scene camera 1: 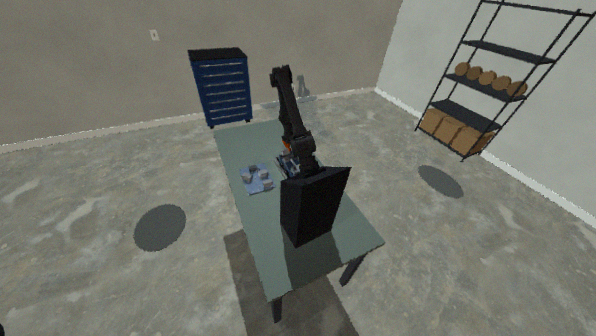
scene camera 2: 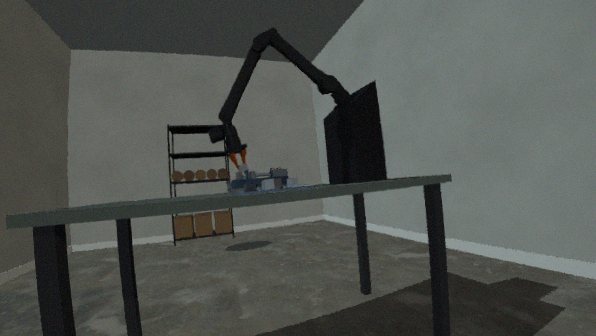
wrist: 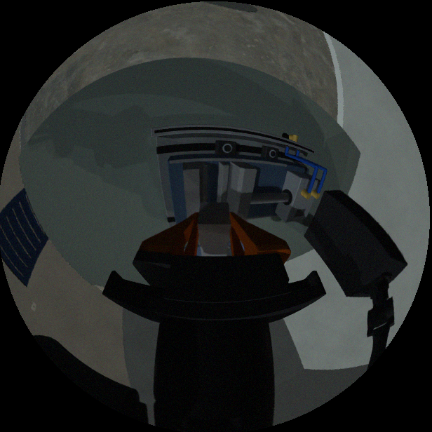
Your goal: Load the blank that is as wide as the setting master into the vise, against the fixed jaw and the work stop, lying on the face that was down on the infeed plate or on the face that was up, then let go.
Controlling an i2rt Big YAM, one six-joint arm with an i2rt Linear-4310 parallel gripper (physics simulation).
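Frame: origin at the arm's base, x back, y left, z down, level; millimetres.
Seen in the pictures: gripper, fingertip midpoint: (scene camera 1: 288, 150) (scene camera 2: 241, 167); arm's base, origin of the base link: (scene camera 1: 311, 174) (scene camera 2: 345, 102).
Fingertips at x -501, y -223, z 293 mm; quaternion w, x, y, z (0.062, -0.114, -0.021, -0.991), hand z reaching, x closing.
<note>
Offsets run from my fingertips to a thing's top centre. Level surfaces: height alone.
My gripper (scene camera 2: 239, 163) (wrist: 213, 216) is shut on a grey blank {dx -2, dy +25, dz -18 mm} (scene camera 2: 243, 168) (wrist: 214, 231), held between its orange fingers. In the wrist view the vise (wrist: 271, 175) has a blue body, a grey fixed jaw (wrist: 191, 186) at the left and a grey moving jaw (wrist: 243, 185) on a screw at the right. The blank is at the near side of the jaws, in line with the gap between them; its underside and any contact are hidden. The work stop cannot be made out. The blue infeed plate {dx +29, dy +283, dz +111 mm} (scene camera 1: 256, 186) carries several grey blocks. The setting master cannot be told apart.
The vise stands on a green table {dz +120 mm} (scene camera 1: 265, 225) beside the infeed plate. Blue pipes (wrist: 314, 166) with yellow ends rise at the vise's right end. A black box (scene camera 1: 312, 210) stands by the arm's base. A blue drawer cabinet (scene camera 1: 225, 90) and a shelf rack (scene camera 2: 169, 165) stand away from the table.
</note>
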